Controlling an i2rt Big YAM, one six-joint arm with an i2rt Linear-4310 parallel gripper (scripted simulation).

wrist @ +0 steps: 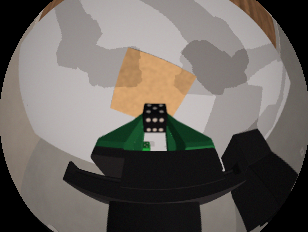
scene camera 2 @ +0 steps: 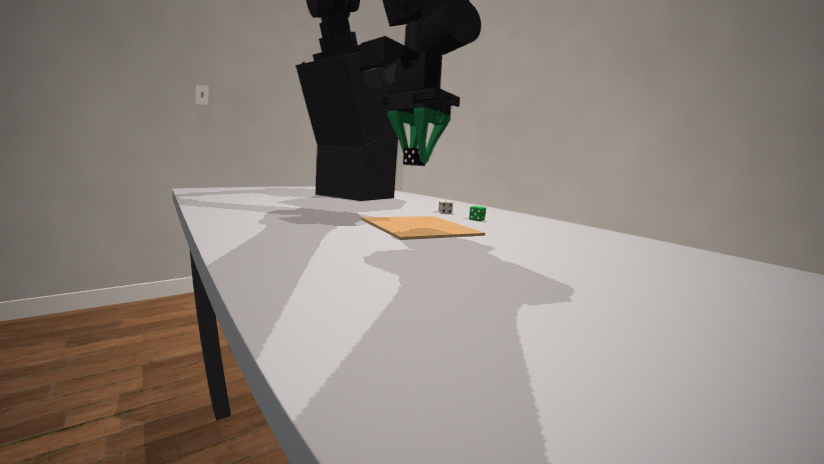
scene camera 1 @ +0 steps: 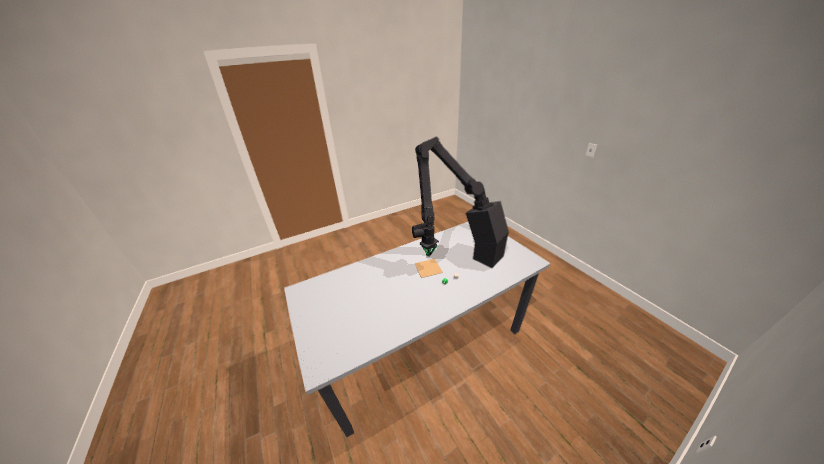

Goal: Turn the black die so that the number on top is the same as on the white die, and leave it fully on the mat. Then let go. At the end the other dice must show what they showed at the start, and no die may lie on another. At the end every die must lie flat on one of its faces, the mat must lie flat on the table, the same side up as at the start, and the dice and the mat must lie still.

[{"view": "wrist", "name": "my gripper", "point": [154,117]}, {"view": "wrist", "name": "black die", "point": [154,115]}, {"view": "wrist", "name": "tan mat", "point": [143,78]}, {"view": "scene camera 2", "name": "my gripper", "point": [416,162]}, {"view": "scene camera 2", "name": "tan mat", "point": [424,227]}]
